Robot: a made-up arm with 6 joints.
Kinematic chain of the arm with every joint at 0, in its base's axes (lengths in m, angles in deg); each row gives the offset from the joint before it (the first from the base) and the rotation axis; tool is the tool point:
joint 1: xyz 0 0 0.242 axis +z
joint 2: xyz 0 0 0 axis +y
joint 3: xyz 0 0 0.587 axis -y
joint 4: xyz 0 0 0 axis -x
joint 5: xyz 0.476 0 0 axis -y
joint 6: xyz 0 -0.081 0 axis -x
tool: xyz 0 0 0
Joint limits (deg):
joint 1: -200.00..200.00
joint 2: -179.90..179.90
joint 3: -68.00..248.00
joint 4: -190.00..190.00
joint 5: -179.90..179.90
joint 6: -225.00..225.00
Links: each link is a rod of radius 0.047 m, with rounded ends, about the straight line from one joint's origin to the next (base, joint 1, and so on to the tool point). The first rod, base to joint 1, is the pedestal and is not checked.
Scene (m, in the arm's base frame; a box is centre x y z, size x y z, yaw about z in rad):
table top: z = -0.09
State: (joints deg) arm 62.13 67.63 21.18 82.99 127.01 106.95
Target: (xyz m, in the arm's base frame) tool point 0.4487 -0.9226 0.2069
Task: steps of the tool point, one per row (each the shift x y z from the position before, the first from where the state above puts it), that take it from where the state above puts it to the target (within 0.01 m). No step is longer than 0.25 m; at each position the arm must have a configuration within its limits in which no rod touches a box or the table.
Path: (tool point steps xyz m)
1: 0.1930 -0.1211 0.0028
2: 0.1595 -0.1669 0.0029
3: 0.1154 -0.2034 0.0032
4: 0.0629 -0.2281 0.0032
5: 0.0054 -0.2394 0.0036
6: -0.0538 -0.2357 0.0035
7: -0.1108 -0.2176 0.0039
8: -0.1619 -0.1855 0.0039
9: -0.2040 -0.1416 0.0041

